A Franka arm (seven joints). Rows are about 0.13 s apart.
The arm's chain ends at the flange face. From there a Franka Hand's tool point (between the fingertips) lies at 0.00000 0.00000 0.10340 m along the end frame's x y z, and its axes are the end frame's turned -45 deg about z.
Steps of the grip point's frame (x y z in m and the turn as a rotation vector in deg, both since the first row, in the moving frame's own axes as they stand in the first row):
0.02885 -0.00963 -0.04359 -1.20 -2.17 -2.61
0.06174 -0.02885 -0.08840 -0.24 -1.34 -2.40
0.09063 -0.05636 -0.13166 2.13 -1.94 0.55
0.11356 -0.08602 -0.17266 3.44 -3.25 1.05
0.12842 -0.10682 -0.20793 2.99 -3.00 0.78
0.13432 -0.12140 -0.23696 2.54 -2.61 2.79
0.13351 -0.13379 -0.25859 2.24 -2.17 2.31
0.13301 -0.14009 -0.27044 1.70 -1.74 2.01
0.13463 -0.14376 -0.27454 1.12 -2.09 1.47
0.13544 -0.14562 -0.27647 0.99 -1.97 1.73
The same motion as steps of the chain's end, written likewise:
0.01473 -0.03154 -0.04349 -2.38 -0.69 -2.61
0.02462 -0.06610 -0.08837 -1.12 -0.78 -2.40
0.02942 -0.10367 -0.13153 0.13 -2.88 0.55
0.02800 -0.14080 -0.17231 0.13 -4.73 1.05
0.02291 -0.16630 -0.20765 -0.01 -4.24 0.78
0.01570 -0.18075 -0.23675 -0.05 -3.64 2.79
0.00542 -0.18881 -0.25844 0.05 -3.12 2.31
-0.00062 -0.19308 -0.27035 -0.03 -2.43 2.01
-0.00235 -0.19804 -0.27445 -0.69 -2.27 1.47
-0.00340 -0.19993 -0.27639 -0.69 -2.09 1.73

